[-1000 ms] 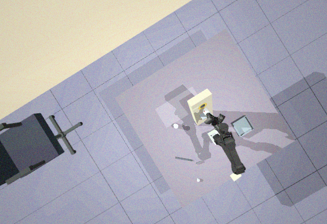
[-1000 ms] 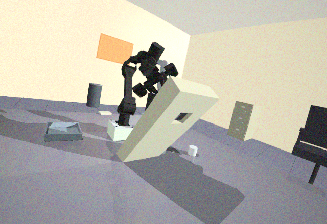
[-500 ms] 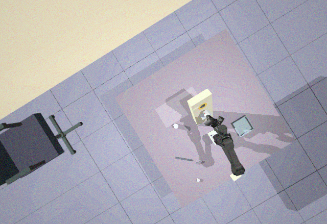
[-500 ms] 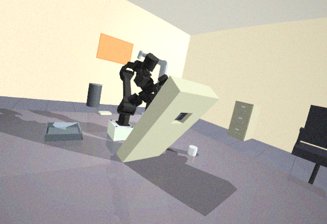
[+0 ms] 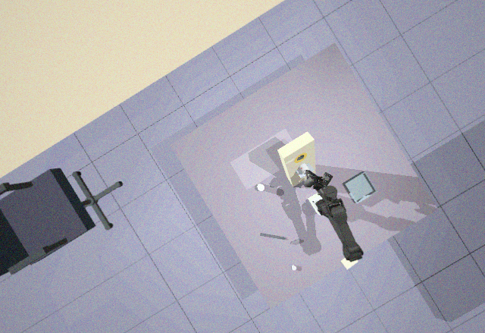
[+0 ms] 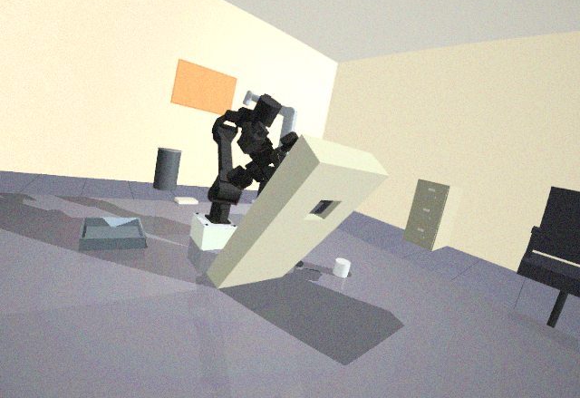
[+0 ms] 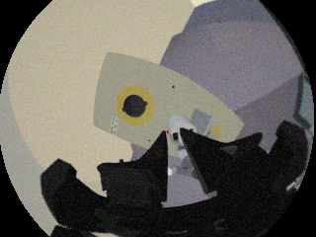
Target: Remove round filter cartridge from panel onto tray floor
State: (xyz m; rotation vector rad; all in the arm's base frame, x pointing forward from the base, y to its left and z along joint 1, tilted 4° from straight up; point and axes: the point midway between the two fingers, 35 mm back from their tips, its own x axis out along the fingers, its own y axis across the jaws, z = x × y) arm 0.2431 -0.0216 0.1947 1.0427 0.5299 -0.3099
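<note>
Now: gripper tip 3 cm above the grey-white filter cartridge and 1 cm short of it. From my gripper tip the other things lie so: white block: 72 cm behind, 23 cm below, 5 cm to the left; cream service panel: 5 cm below, 5 cm ahead; pale blue tray: 34 cm behind, 27 cm to the right, 23 cm below.
</note>
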